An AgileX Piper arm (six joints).
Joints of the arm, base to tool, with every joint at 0 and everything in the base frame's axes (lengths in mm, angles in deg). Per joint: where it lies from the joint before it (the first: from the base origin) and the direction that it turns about. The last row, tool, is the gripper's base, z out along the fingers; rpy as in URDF.
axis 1: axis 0 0 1 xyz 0 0 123
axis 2: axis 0 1 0 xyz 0 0 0
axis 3: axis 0 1 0 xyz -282.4 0 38.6
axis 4: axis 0.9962 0 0.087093 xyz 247.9 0 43.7
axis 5: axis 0 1 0 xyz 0 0 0
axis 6: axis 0.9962 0 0.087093 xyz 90.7 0 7.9
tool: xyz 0 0 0 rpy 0 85.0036 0
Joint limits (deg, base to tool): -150..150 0..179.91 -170..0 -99.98..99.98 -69.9..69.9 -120..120
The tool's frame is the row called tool.
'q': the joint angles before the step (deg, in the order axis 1, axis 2, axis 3, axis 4, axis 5, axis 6). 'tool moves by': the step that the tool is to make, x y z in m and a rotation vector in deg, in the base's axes. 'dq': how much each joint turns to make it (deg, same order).
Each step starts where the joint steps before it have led.
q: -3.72 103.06 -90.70 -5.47 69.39 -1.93
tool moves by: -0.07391 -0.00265 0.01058 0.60 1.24 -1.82
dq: -1.55 -14.70 16.06 0.46 -0.05 0.22
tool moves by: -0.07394 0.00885 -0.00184 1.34 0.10 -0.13
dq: 0.00 -14.94 14.92 1.36 0.24 -0.09
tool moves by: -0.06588 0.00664 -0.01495 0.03 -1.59 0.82
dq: 0.00 -14.46 13.48 0.36 -0.64 -0.85
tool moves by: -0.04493 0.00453 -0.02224 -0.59 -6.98 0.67
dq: 0.00 -13.01 11.51 0.13 -5.53 -0.40
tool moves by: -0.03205 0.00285 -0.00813 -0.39 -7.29 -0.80
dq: 0.00 -11.36 5.69 -0.13 -1.57 0.99
